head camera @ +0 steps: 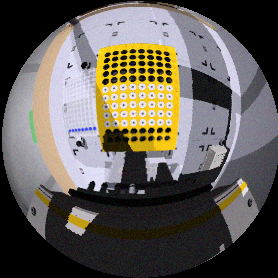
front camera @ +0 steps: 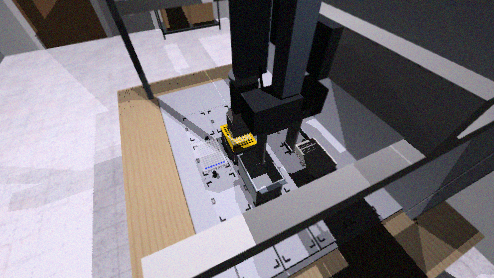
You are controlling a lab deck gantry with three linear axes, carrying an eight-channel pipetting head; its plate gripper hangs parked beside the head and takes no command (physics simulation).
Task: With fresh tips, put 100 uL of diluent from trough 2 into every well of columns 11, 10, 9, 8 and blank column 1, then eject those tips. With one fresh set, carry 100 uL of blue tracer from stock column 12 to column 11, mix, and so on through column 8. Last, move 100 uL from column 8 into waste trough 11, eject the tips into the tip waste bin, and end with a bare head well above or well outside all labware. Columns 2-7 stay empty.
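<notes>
The yellow tip rack (front camera: 246,143) (head camera: 173,112) has several rows of white tips between empty black rows at both ends. The black pipetting head (front camera: 247,50) stands low at the rack in the front view; whether its nozzles (head camera: 132,189) bear tips is not clear. The clear well plate (front camera: 214,161) (head camera: 81,107) lies beside the rack with one blue column near an edge. The pale trough block (front camera: 306,146) (head camera: 216,159) is partly in shadow. The grey tip waste bin (front camera: 267,195) is open-topped. The parked plate gripper (front camera: 278,150) hangs with its fingers apart and nothing between them.
A light frame beam (front camera: 300,205) crosses the front of the deck, and a dark post (front camera: 131,55) stands at the left back. A wooden border (front camera: 145,175) runs along the deck's left side. A green object (head camera: 33,126) shows at the far left of the head view.
</notes>
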